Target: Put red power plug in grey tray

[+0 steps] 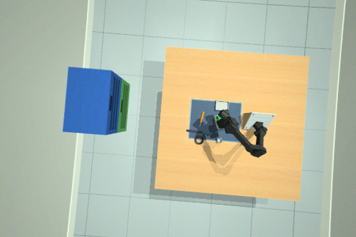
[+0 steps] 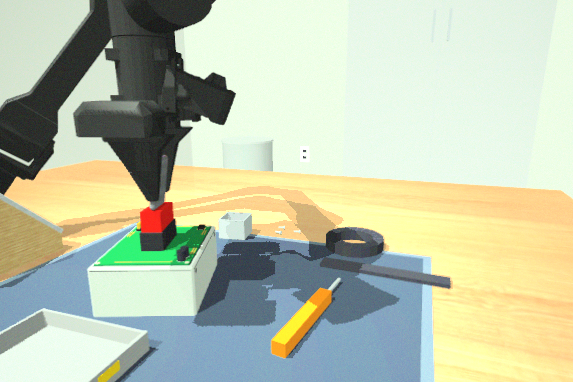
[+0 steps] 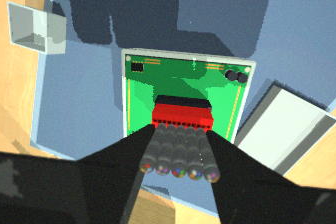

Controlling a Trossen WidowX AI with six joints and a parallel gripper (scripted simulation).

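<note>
Right now my gripper tip is 10 mm above the red power plug. Round my gripper tip: blue mat: 100 mm below, 50 mm ahead; then dark flat bar: 220 mm ahead, 130 mm to the left, 100 mm below.
</note>
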